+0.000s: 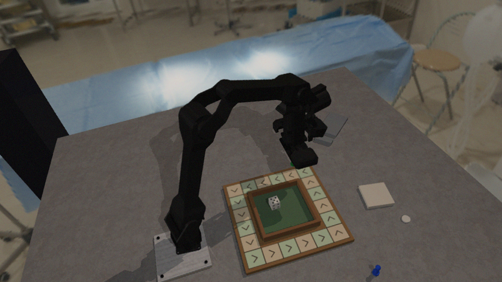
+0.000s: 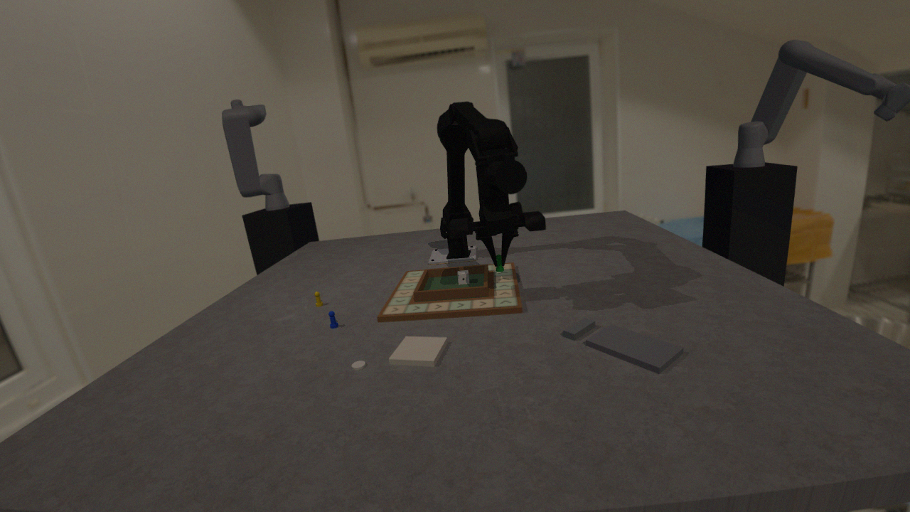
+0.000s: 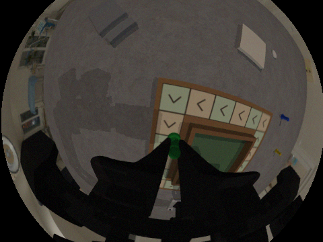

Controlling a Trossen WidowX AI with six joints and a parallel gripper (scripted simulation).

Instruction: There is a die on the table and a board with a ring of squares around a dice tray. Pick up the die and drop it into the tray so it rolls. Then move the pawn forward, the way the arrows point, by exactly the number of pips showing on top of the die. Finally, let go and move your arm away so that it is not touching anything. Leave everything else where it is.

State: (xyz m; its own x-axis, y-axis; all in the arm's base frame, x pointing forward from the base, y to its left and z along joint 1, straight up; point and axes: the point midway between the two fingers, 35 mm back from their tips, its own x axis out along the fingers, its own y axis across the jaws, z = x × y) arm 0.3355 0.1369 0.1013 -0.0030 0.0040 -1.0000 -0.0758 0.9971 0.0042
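Now: gripper tip 90 mm to the left of the white die, 80 mm past it and 50 mm above it. From my gripper tip the other things lie so: cream tile: 210 mm ahead, 130 mm to the right, 70 mm below; green pawn: 10 mm above; green dice tray: 110 mm to the right, 70 mm below, 70 mm behind.
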